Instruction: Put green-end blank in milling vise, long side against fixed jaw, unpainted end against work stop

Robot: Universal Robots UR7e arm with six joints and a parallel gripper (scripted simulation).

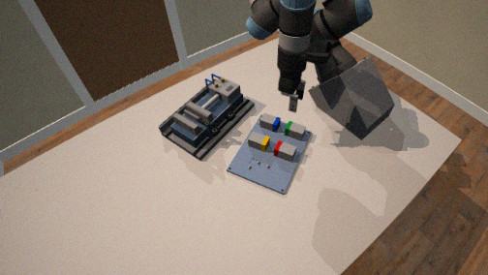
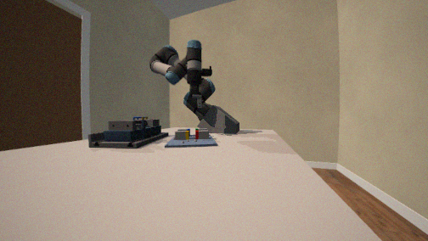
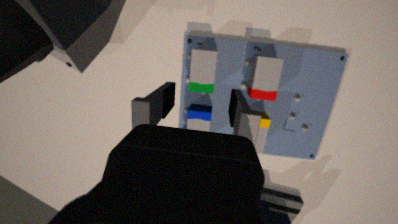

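Now: hand 1 cm past the green-end blank and 14 cm above it. From my hand the other things lie so: blue-ended blank: 2 cm ahead, 8 cm to the right, 14 cm below; then red-ended blank: 7 cm ahead, 4 cm to the left, 14 cm below; then yellow-ended blank: 11 cm ahead, 5 cm to the right, 14 cm below.
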